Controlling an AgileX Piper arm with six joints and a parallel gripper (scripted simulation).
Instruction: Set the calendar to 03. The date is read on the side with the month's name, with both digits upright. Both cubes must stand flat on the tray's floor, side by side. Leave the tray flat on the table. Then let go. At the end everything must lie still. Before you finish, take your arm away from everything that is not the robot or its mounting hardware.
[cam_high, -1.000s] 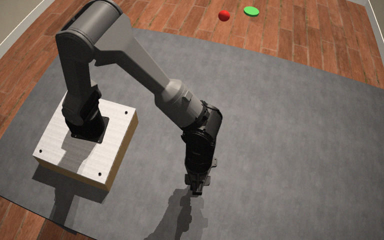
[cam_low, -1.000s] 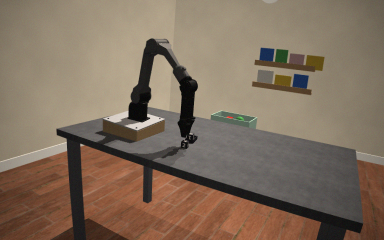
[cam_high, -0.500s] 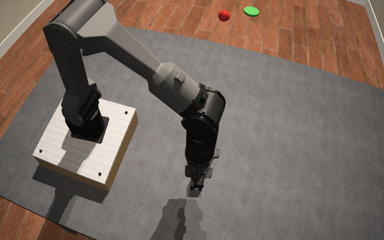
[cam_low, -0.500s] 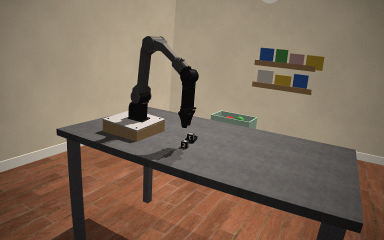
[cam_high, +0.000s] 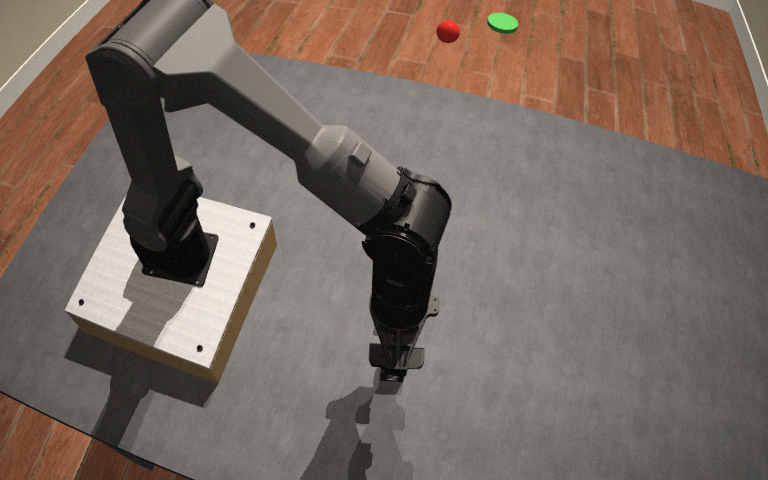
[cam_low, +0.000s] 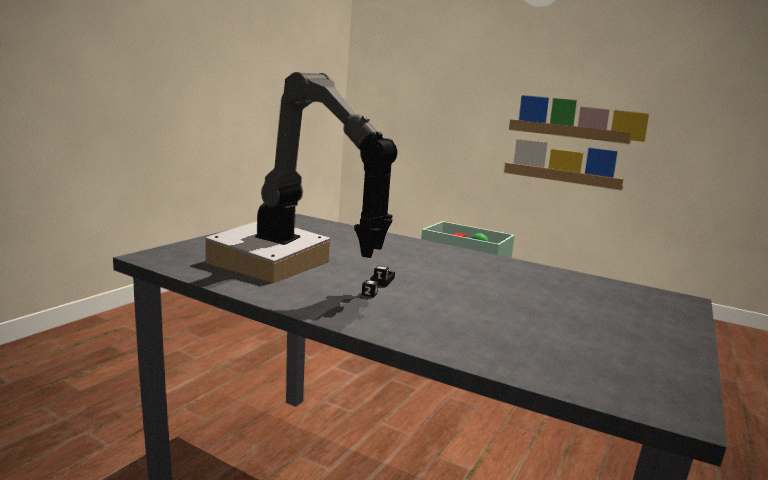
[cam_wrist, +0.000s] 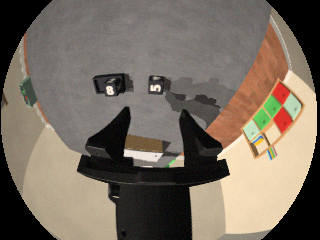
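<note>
My hand is 10 mm past the dark tray, 110 mm to the right of it and 100 mm above it. Also, from my hand: black cube (90 mm below).
</note>
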